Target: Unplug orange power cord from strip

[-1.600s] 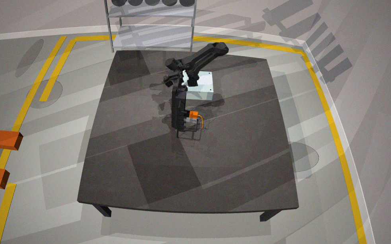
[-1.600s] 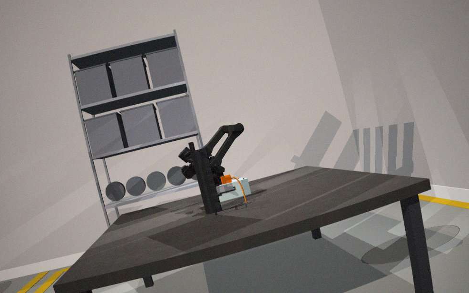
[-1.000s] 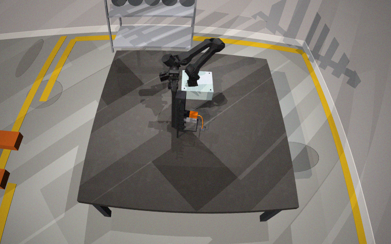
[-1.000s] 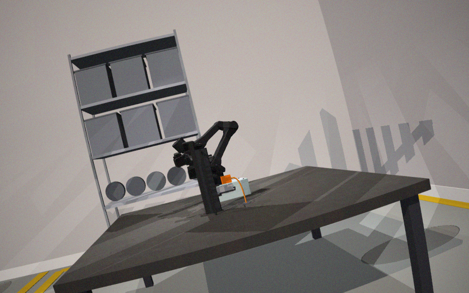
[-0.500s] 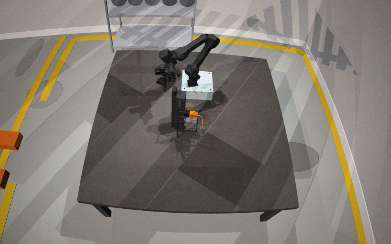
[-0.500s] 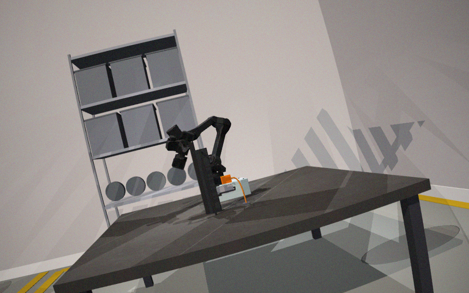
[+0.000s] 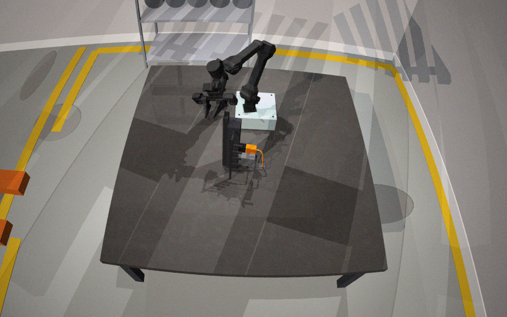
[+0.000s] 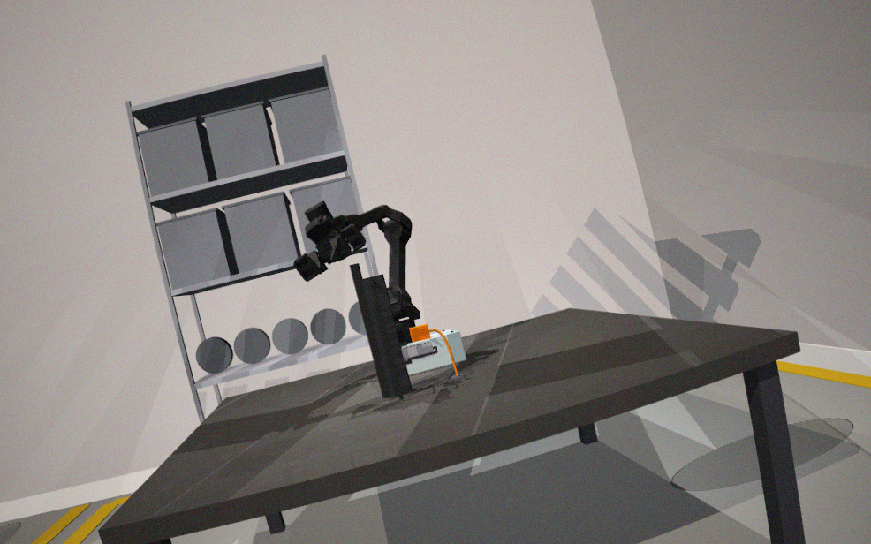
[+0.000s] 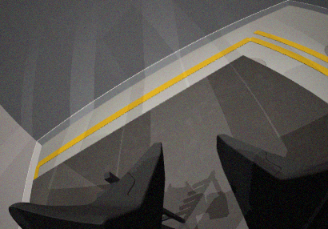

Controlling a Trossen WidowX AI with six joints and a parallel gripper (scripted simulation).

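My gripper tip is now 10 mm short of the orange plug, 160 mm to the right of it and 210 mm above it.
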